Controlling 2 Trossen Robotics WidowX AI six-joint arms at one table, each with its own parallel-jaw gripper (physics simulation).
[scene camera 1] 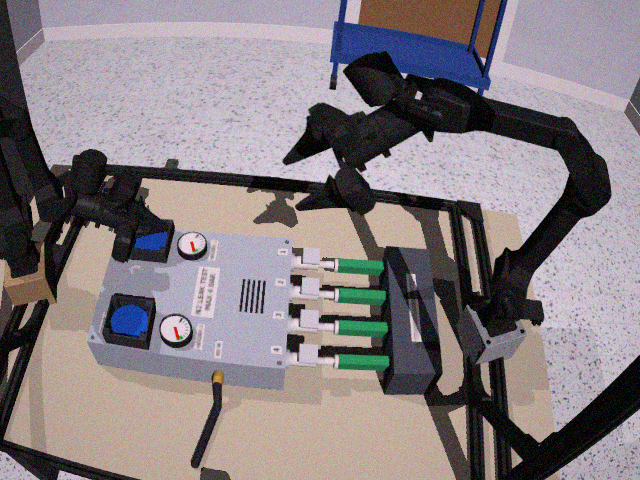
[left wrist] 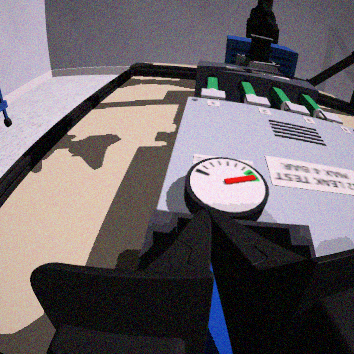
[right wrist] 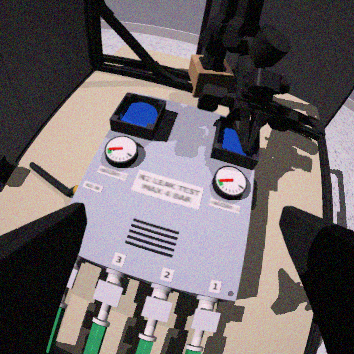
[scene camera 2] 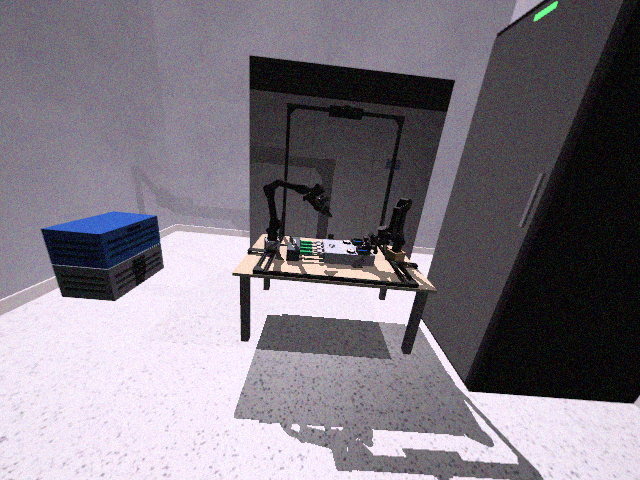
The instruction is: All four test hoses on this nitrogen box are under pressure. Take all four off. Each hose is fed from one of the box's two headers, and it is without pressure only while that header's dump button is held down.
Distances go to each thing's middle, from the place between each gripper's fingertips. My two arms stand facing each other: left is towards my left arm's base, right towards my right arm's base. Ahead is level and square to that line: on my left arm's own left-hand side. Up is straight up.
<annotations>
Now: the dark block [scene camera 1: 413, 344] 270 mm below my right hand, 230 mm to the right of it and 20 mm behind it.
Now: the dark block 9 cm behind my left hand, 46 cm to the right of it and 7 cm below it.
</annotations>
